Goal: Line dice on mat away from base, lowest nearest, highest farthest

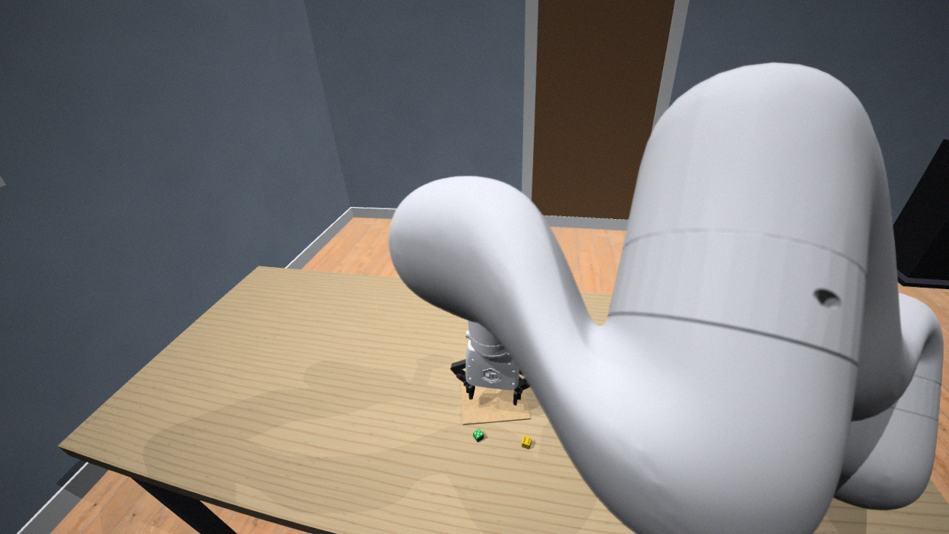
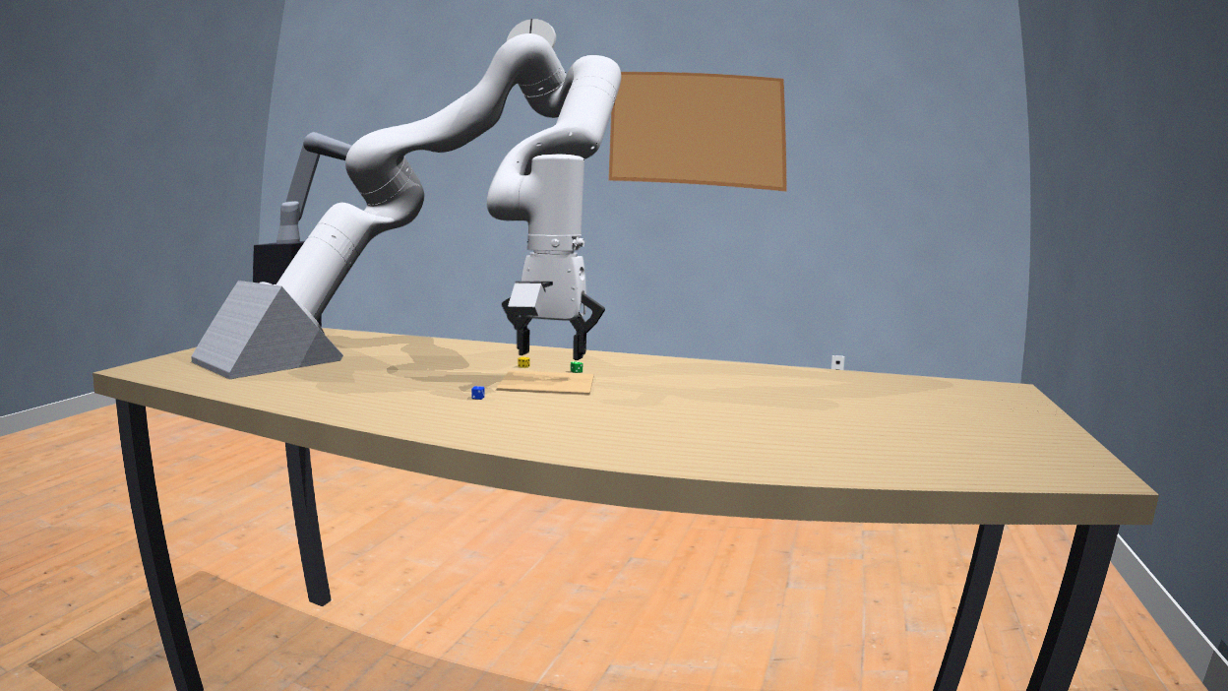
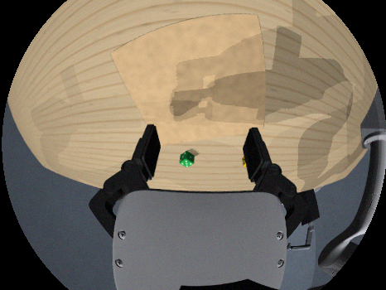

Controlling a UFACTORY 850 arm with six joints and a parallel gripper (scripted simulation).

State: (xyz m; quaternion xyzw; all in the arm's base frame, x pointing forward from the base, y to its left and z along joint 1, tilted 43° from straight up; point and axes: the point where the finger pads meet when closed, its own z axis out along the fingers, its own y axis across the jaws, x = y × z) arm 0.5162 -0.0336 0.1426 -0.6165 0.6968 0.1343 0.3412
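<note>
Now: the tan mat 4 cm below my hand, 3 cm to the right of it and 1 cm ahead of it. Also, from my hand: yellow die (8 cm to the left, 7 cm behind, 4 cm below); blue die (18 cm to the right, 5 cm behind, 4 cm below); green die (8 cm to the left, 4 cm below, 2 cm ahead).
</note>
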